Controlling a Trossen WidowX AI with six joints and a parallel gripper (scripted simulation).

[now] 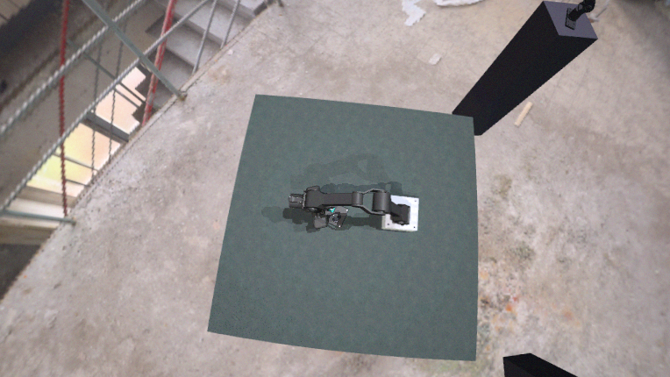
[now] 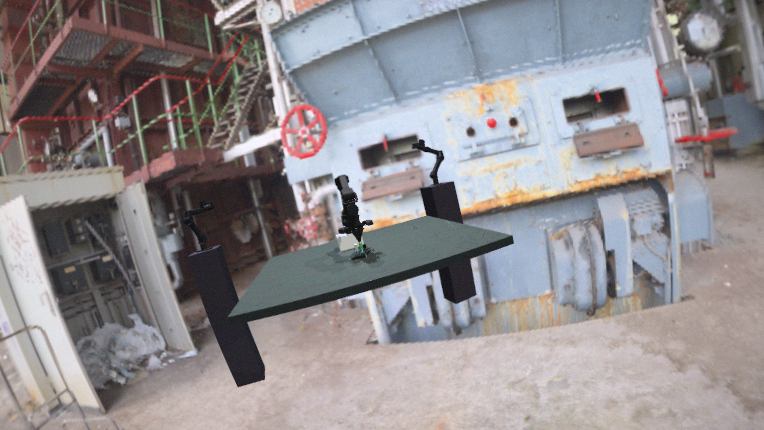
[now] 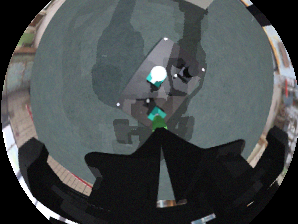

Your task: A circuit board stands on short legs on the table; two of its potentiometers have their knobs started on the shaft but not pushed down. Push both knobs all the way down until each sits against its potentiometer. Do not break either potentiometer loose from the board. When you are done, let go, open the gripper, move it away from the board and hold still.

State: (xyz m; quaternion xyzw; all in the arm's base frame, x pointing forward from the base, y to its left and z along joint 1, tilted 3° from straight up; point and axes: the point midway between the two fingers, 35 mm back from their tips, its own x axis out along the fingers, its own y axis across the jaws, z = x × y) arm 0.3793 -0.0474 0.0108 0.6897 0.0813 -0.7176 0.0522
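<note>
Now: gripper tip 20 mm above the green knob. The rest, counted from my gripper tip: white knob 60 mm behind, 10 mm to the right, 30 mm below.
</note>
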